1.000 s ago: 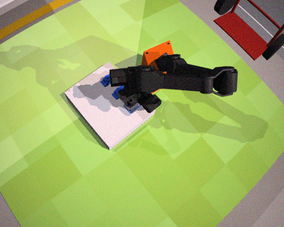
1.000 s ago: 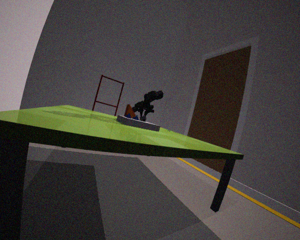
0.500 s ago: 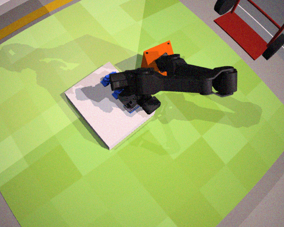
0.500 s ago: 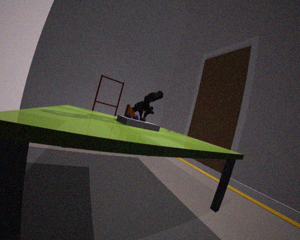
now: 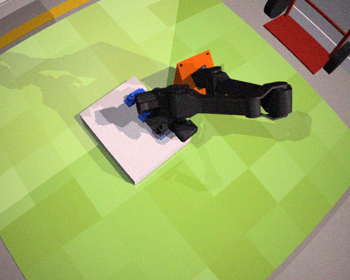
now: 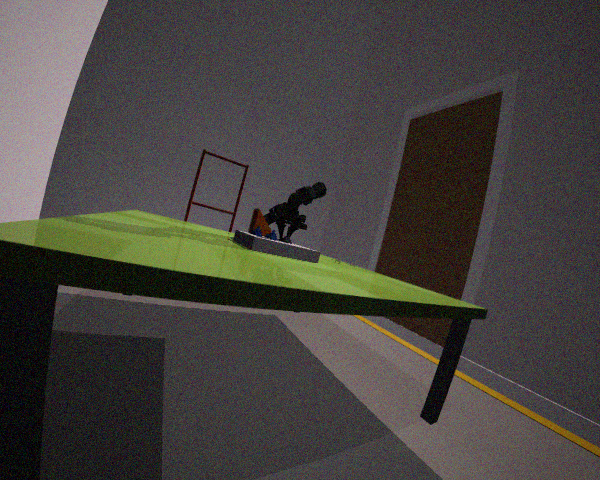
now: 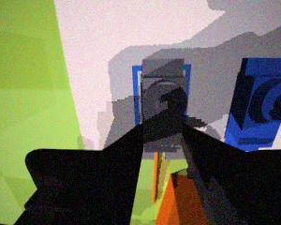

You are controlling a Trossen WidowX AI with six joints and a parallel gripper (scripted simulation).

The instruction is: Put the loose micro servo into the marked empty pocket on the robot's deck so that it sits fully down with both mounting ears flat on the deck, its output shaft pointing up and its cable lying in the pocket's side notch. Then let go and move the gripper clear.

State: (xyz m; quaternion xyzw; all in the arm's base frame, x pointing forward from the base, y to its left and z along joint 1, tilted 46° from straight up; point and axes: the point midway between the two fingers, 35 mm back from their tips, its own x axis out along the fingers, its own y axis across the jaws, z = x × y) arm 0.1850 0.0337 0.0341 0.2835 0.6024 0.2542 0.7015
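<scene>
My gripper tip is now 12 cm short of the white deck, 7 cm to the left of it and 3 cm above it.
</scene>
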